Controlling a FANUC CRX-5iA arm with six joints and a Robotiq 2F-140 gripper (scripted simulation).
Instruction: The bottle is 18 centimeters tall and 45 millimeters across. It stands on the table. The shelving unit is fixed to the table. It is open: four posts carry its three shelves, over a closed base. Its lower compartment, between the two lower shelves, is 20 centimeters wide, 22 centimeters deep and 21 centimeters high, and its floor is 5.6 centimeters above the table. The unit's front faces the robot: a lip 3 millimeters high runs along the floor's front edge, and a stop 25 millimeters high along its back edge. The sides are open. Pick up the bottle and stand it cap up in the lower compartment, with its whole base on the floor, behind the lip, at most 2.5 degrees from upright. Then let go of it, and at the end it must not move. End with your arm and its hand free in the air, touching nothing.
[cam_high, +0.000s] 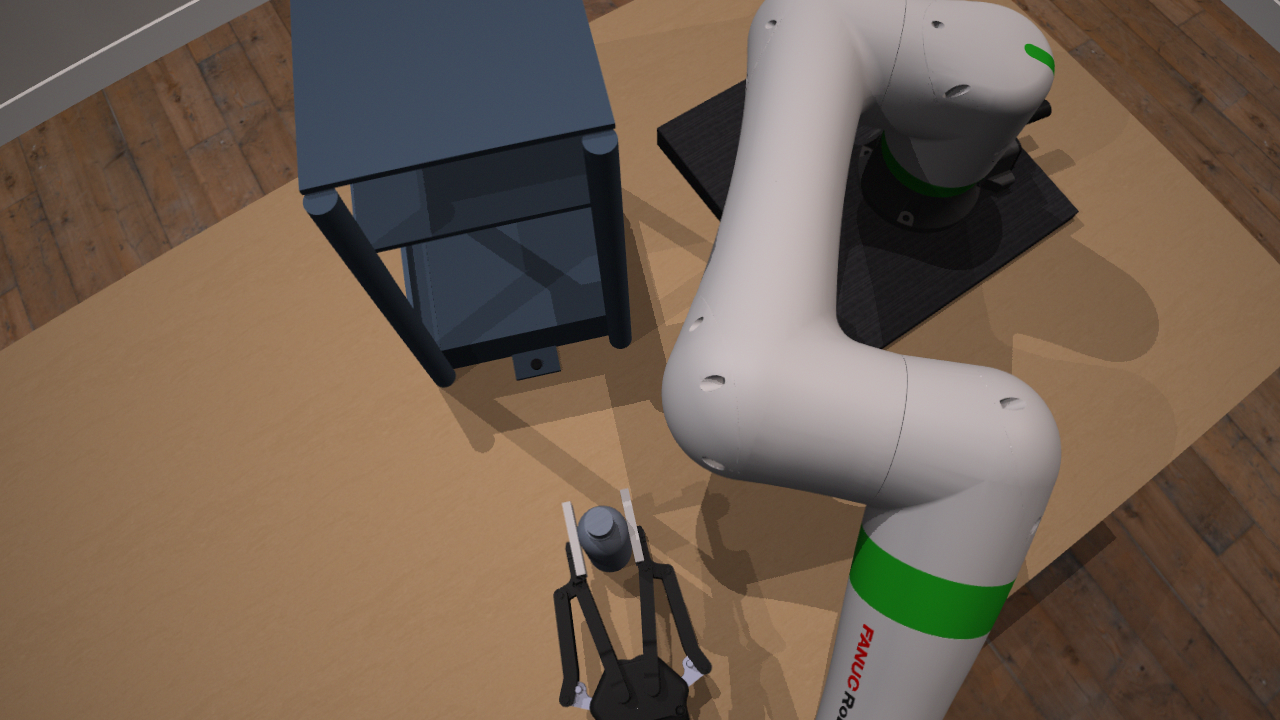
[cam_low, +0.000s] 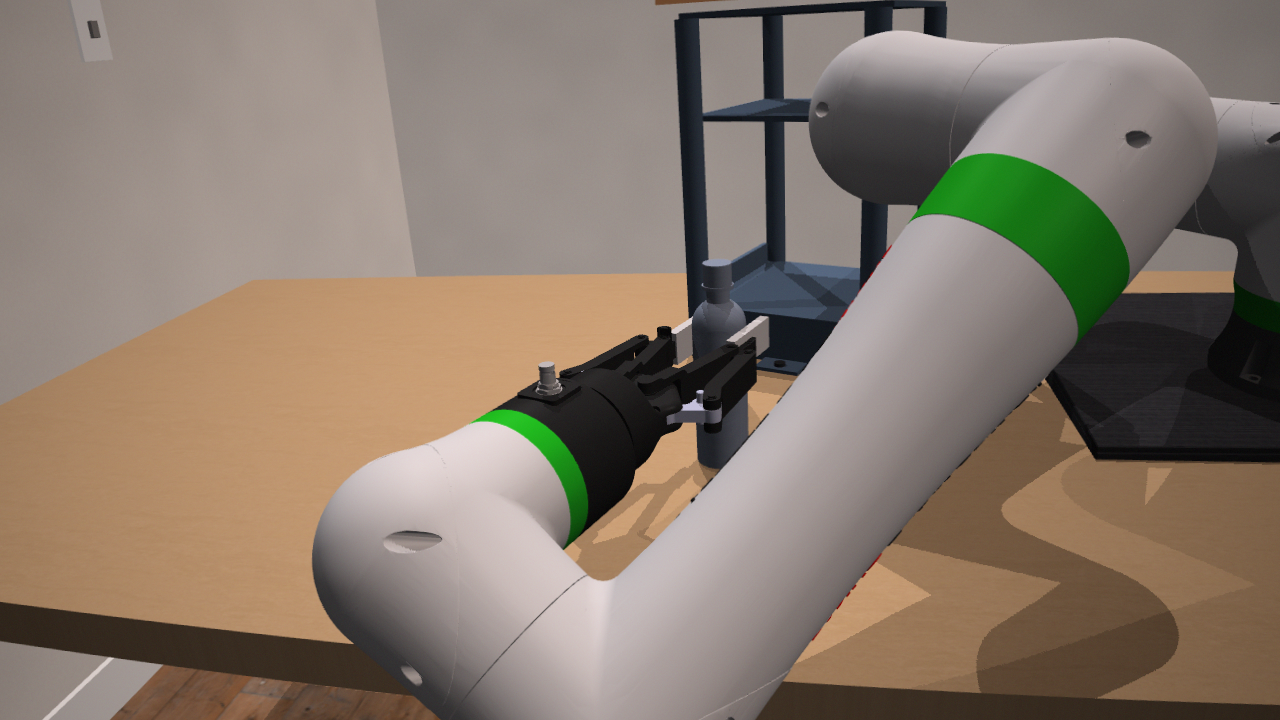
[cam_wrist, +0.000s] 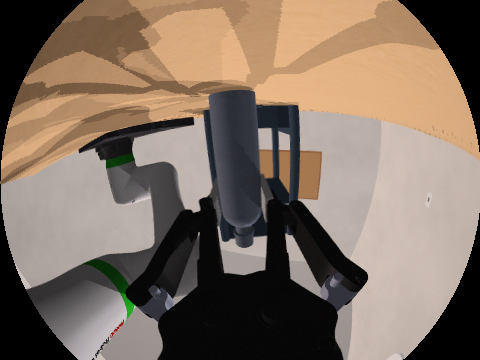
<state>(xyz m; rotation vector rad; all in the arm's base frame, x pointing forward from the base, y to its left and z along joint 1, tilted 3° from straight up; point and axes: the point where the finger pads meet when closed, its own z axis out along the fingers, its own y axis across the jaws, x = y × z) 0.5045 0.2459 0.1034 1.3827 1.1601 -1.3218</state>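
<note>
The shelving unit is 2 cm behind my hand, 34 cm to the right of it and 7 cm above it. The rest, counted from my hand: grey bottle (right at my hand).
</note>
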